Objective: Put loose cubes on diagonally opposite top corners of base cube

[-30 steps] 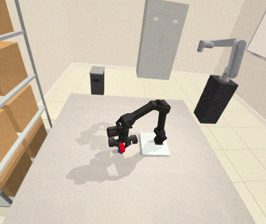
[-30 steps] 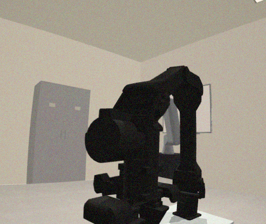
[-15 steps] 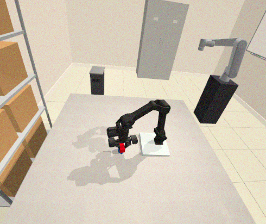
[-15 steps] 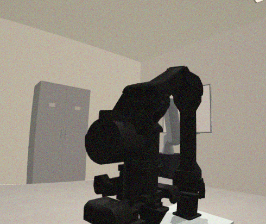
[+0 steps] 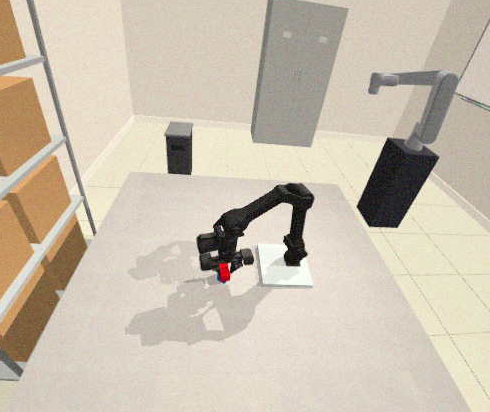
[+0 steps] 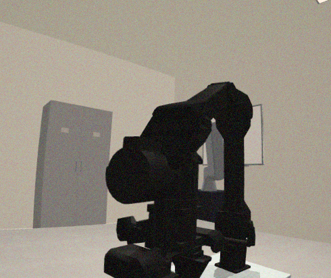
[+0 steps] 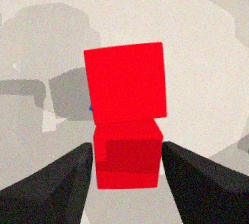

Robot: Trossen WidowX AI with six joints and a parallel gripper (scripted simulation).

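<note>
Now: gripper tip 4 cm above the blue base cube and 2 cm to the left of it.
</note>
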